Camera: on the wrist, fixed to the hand. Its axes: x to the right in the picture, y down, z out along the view.
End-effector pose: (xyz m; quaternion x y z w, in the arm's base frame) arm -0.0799 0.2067 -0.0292 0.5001 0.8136 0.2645 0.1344
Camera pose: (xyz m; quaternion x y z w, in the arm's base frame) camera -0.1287 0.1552 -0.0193 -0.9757 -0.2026 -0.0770 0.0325
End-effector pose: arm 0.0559 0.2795 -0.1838 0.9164 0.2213 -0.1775 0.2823
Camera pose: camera 0.0216 0.3372 -0.1587 0.7799 -0.5753 -0.1005 0.2251
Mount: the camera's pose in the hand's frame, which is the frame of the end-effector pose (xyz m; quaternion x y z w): -0.0225 -0.0492 -0.0470 0.1383 -0.1659 0.7114 0.6688
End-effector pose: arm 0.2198 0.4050 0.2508 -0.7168 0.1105 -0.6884 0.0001
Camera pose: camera 0.1806 0.4637 0.2385 -0.5150 0.4886 -0.3567 0.6073
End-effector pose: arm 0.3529 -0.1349 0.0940 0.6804 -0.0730 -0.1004 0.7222
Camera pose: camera 0.3402 -0.0865 0.0426 0.4864 -0.6666 0.3439 0.4482
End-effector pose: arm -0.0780 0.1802 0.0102 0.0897 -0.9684 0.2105 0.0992
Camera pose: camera -0.0384 0.1591 0.0661 0.5803 0.6988 -0.3304 0.2565
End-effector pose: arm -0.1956 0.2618 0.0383 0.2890 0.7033 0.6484 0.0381
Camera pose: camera -0.2146 0.2101 -0.0075 -0.8064 -0.3481 -0.3155 0.3591
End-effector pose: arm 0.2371 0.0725 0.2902 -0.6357 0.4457 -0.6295 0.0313
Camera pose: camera 0.2284 0.1402 0.3120 -0.2082 0.6581 -0.3549 0.6306
